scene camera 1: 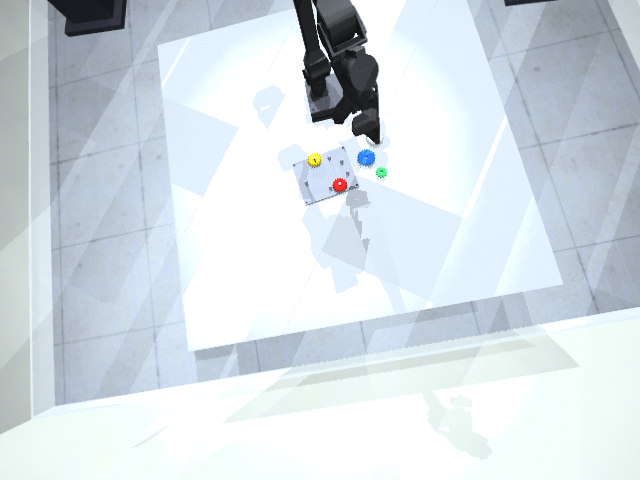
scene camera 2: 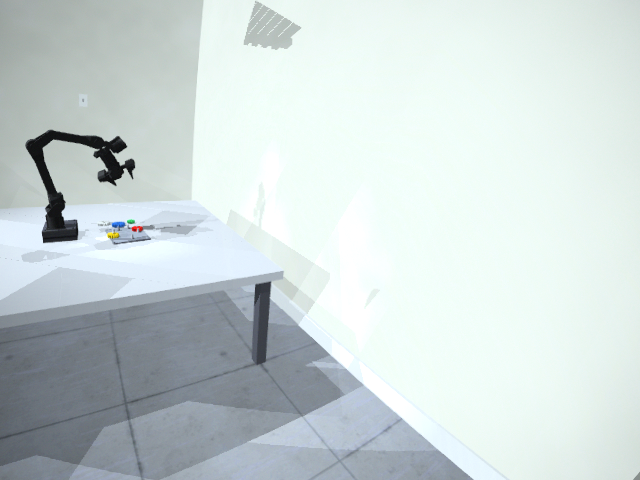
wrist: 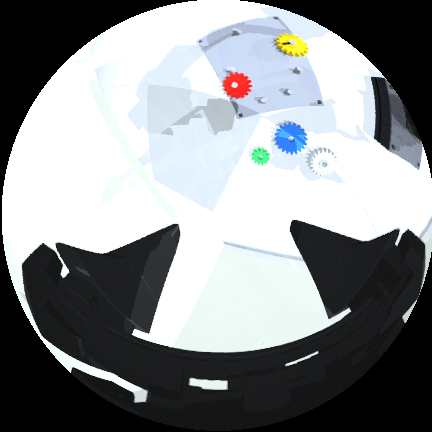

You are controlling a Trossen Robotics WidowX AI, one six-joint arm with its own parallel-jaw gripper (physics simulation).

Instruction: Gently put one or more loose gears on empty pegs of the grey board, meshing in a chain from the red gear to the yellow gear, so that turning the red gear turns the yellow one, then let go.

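Pixels of known places: gripper, between the fingertips: [scene camera 1: 377, 132] [scene camera 2: 124, 182] [wrist: 236, 227]; arm's base, origin of its link: [scene camera 1: 318, 89] [scene camera 2: 55, 226].
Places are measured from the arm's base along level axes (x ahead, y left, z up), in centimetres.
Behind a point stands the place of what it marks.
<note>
The grey board [scene camera 1: 317, 178] @(x 32.6, y -2.4, z -4.8 cm) [scene camera 2: 124, 239] @(x 30.7, y -7.6, z -4.8 cm) [wrist: 260, 55] @(x 31.1, y -0.3, z -4.8 cm) lies on the table with the red gear [scene camera 1: 339, 184] @(x 36.4, y 5.6, z -2.7 cm) [scene camera 2: 136, 228] @(x 35.7, y 3.9, z -3.3 cm) [wrist: 237, 85] @(x 35.6, y 6.0, z -3.1 cm) and the yellow gear [scene camera 1: 314, 159] @(x 25.9, y -3.1, z -2.9 cm) [scene camera 2: 113, 235] @(x 25.7, y -5.0, z -3.5 cm) [wrist: 292, 45] on it, apart, and several empty pegs. Loose beside the board lie the blue gear [scene camera 1: 366, 157] @(x 25.5, y 16.2, z -4.7 cm) [scene camera 2: 118, 224] @(x 26.3, y 13.7, z -3.9 cm) [wrist: 290, 138] @(x 26.0, y 16.6, z -4.8 cm), the smaller green gear [scene camera 1: 381, 172] @(x 33.0, y 20.9, z -3.8 cm) [scene camera 2: 130, 221] @(x 32.0, y 19.3, z -4.1 cm) [wrist: 260, 156] @(x 32.2, y 21.7, z -5.2 cm) and the white gear [scene camera 2: 103, 223] @(x 18.6, y 16.9, z -4.1 cm) [wrist: 324, 164] @(x 17.6, y 20.3, z -5.0 cm), partly hidden by the arm in scene camera 1. My gripper [scene camera 2: 123, 181] @(x 30.3, y 16.5, z 17.7 cm) [wrist: 236, 227] @(x 30.3, y 16.5, z 17.7 cm) is open and empty, well above the table near the loose gears.
The arm's base [scene camera 1: 323, 105] @(x 6.8, y 1.4, z 0.1 cm) [scene camera 2: 59, 230] @(x 2.6, y -4.4, z -0.4 cm) [wrist: 404, 135] stands on the white table [scene camera 1: 232, 310] @(x 79.6, y -35.5, z -5.6 cm) [scene camera 2: 206, 263] @(x 64.1, y -39.3, z -5.6 cm) close to the board's yellow-gear side. A wall [scene camera 2: 439, 180] rises beyond the table. Shadows of the arm fall across the table.
</note>
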